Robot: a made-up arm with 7 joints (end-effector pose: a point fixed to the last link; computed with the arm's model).
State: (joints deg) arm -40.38 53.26 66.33 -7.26 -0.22 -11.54 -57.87
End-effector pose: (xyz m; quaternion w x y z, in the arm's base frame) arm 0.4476 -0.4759 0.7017 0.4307 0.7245 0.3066 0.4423
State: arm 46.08 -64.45 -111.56 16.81 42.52 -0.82 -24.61
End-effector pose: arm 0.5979 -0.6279 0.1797 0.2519 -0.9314 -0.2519 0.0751
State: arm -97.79 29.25 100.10 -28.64 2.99 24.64 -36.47
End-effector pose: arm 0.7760 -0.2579 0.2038 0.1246 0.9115 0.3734 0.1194
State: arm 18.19 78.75 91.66 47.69 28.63 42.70 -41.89
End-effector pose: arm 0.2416 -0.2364 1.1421 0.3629 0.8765 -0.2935 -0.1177
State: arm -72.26 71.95 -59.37 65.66 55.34 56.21 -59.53
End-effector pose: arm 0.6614 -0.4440 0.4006 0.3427 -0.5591 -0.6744 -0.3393
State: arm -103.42 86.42 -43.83 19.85 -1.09 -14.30 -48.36
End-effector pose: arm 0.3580 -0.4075 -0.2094 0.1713 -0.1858 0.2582 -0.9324
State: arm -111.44 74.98 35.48 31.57 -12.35 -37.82 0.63
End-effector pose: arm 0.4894 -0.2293 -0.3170 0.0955 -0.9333 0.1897 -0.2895
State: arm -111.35 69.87 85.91 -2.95 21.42 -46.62 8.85
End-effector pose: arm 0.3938 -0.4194 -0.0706 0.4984 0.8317 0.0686 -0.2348
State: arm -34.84 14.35 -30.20 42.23 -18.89 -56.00 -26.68
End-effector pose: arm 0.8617 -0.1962 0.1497 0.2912 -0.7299 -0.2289 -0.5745
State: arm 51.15 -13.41 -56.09 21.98 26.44 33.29 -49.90
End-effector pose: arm 0.9835 -0.3224 0.5045 0.2037 -0.8301 -0.4273 0.2946
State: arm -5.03 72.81 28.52 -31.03 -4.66 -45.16 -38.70
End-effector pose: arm 0.1069 -0.2613 0.8644 0.7190 0.0424 0.1574 0.6756
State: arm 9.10 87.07 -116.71 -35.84 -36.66 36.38 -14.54
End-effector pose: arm 0.3090 -0.2163 1.0638 0.3263 0.2408 -0.5717 -0.7132
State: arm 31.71 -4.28 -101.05 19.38 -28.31 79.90 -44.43
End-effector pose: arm 0.8803 0.0538 0.4029 0.8610 -0.1340 -0.4901 0.0244
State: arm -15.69 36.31 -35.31 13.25 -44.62 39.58 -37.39
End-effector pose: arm 0.8907 -0.1904 0.5462 0.5724 -0.3413 -0.6083 -0.4312
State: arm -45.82 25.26 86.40 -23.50 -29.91 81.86 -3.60
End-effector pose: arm 0.8088 -0.3605 0.2624 0.0499 0.7347 0.5698 -0.3647
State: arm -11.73 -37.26 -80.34 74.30 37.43 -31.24 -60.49
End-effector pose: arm 0.8180 0.0459 -0.0803 0.8106 -0.3829 -0.3752 -0.2356
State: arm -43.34 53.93 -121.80 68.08 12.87 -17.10 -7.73
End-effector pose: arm 0.4613 -0.2401 0.6855 0.1994 0.0050 -0.5475 -0.8127
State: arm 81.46 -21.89 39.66 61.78 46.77 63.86 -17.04
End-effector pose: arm 0.7498 -0.2462 0.9152 0.0815 0.1333 -0.5544 -0.8174
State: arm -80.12 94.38 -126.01 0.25 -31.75 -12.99 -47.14
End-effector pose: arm 0.3031 -0.5490 0.2138 0.2843 0.6697 0.0477 -0.6844
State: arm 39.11 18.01 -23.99 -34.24 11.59 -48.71 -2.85
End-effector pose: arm 0.7037 -0.0388 1.0202 0.7384 0.3373 0.2890 0.5074
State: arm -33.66 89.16 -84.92 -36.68 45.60 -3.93 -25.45
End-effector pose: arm 0.2327 -0.7335 0.3658 0.0613 0.4001 -0.0911 0.9099
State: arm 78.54 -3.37 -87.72 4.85 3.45 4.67 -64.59
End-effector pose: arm 0.9762 -0.1468 0.7877 0.2246 -0.8026 -0.4788 -0.2759
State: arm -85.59 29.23 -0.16 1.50 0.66 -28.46 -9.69
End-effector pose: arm 0.8150 -0.3137 -0.0267 0.0787 -0.8109 -0.0575 -0.5770
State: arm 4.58 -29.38 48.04 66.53 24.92 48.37 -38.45
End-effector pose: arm 0.6982 -0.5836 0.0781 0.0621 -0.4023 -0.0384 0.9126
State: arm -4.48 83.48 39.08 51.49 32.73 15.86 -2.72
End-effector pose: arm 0.4221 -0.5084 0.8467 0.4668 0.8148 0.2091 -0.2730
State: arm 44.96 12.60 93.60 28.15 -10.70 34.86 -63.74
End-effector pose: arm 0.8992 -0.0234 0.9831 0.6141 0.7441 0.0492 -0.2584
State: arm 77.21 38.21 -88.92 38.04 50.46 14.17 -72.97
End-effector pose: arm 0.8987 0.5118 0.7987 0.0491 -0.5774 -0.7966 0.1721
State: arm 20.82 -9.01 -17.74 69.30 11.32 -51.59 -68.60
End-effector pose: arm 0.8666 -0.3829 0.3168 0.2563 -0.8028 -0.5285 -0.1025
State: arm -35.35 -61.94 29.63 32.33 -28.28 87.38 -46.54
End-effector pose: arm 0.3316 0.0002 -0.4154 0.6203 -0.1346 -0.1161 0.7640
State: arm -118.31 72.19 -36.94 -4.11 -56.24 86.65 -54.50
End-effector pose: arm 0.5541 -0.3452 -0.0702 0.3165 0.2443 -0.3274 -0.8561
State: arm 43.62 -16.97 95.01 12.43 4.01 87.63 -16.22
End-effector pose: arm 0.8595 -0.2634 0.6789 0.3659 0.3876 -0.3478 -0.7713
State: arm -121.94 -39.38 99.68 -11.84 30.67 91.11 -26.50
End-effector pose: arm 0.8631 0.4648 0.2842 0.0532 -0.6227 -0.6964 0.3529
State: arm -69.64 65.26 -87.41 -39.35 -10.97 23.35 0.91
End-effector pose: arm 0.5518 -0.5737 0.1031 0.2297 -0.2558 0.1290 -0.9302
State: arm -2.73 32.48 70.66 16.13 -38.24 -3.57 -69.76
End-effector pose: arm 0.7231 -0.4447 0.8253 0.1689 0.7801 0.4498 0.4008
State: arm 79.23 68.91 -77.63 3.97 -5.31 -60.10 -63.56
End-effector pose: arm 0.5519 0.4239 0.9542 0.2179 -0.0961 -0.7127 -0.6598
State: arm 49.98 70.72 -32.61 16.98 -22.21 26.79 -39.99
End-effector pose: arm 0.6270 0.3161 0.9857 0.0399 0.4778 0.8654 0.1457
